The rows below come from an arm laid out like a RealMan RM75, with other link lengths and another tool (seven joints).
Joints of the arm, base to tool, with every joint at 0 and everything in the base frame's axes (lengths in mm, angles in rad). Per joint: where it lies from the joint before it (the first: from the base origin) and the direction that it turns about. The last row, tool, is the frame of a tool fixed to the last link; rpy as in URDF.
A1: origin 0 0 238.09 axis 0 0 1
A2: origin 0 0 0 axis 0 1 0
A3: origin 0 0 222.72 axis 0 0 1
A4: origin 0 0 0 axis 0 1 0
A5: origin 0 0 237.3 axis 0 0 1
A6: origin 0 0 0 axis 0 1 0
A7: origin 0 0 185.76 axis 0 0 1
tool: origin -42 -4 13 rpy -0.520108 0 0.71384
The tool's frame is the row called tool.
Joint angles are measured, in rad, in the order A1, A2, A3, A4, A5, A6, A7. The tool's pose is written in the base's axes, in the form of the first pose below.
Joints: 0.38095 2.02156 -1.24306 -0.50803 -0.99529 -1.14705 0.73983
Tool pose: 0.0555 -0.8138 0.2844 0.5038 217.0 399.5 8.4
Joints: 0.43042 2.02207 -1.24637 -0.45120 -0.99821 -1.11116 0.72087
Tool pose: 0.0565 -0.8184 0.2949 0.4899 216.9 407.6 -3.9
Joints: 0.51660 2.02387 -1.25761 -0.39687 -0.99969 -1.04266 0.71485
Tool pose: 0.0560 -0.8269 0.3021 0.4709 205.3 426.0 -18.3
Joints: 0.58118 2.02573 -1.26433 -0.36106 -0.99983 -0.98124 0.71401
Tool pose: 0.0604 -0.8329 0.3083 0.4557 196.6 440.7 -27.8
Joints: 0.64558 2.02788 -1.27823 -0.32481 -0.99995 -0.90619 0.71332
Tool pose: 0.0684 -0.8403 0.3171 0.4344 189.6 455.0 -38.9
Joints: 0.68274 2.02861 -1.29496 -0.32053 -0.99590 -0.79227 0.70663
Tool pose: 0.1000 -0.8469 0.3283 0.4061 192.2 471.1 -43.3
